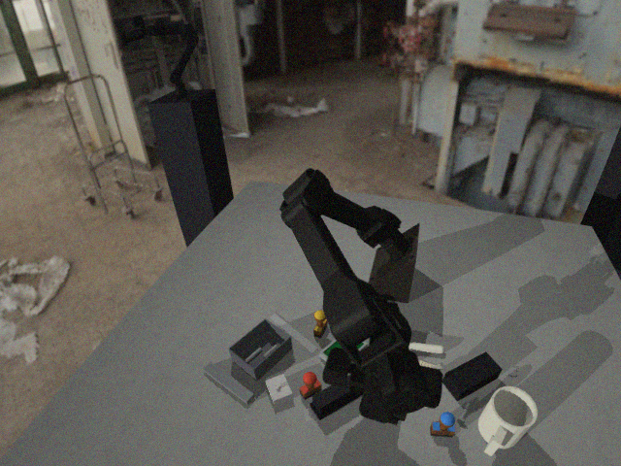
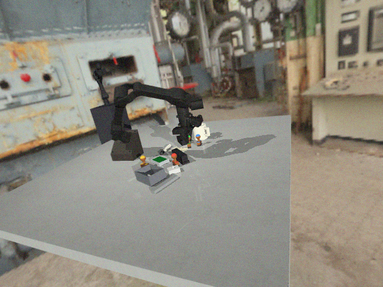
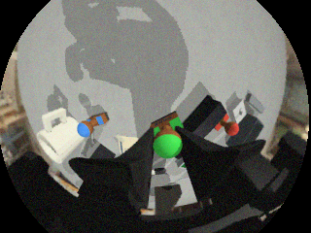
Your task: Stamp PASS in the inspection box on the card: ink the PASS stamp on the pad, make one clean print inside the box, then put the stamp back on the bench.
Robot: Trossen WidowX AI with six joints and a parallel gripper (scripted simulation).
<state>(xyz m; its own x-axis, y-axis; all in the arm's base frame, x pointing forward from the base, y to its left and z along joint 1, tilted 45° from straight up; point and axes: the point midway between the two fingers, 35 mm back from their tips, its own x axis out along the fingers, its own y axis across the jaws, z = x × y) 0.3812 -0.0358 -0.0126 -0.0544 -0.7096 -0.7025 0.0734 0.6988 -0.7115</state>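
Now: the green ink pad 140 mm behind my gripper tip, 90 mm to the right of it and 60 mm below it. From my gripper tip the other things lie so: blue-knobbed stamp: 10 mm ahead, 130 mm to the left, 50 mm below; green-knobbed stamp: 10 mm below; long black block: 40 mm behind, 60 mm to the right, 50 mm below.
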